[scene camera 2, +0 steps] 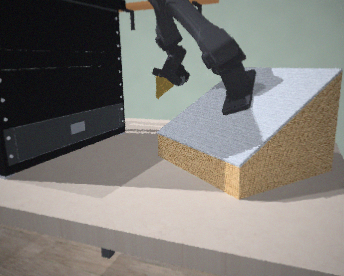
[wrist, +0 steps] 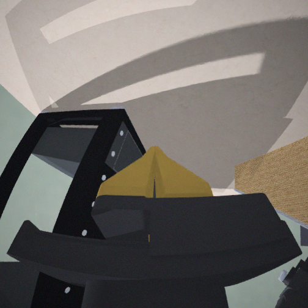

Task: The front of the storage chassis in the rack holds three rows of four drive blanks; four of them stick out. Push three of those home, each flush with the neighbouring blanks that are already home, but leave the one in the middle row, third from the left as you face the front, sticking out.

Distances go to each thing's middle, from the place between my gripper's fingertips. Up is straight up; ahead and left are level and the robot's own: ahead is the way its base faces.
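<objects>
Black rack [scene camera 2: 65, 106]: 220 mm ahead of my hand, 320 mm to the left of it, 160 mm above it.
</objects>
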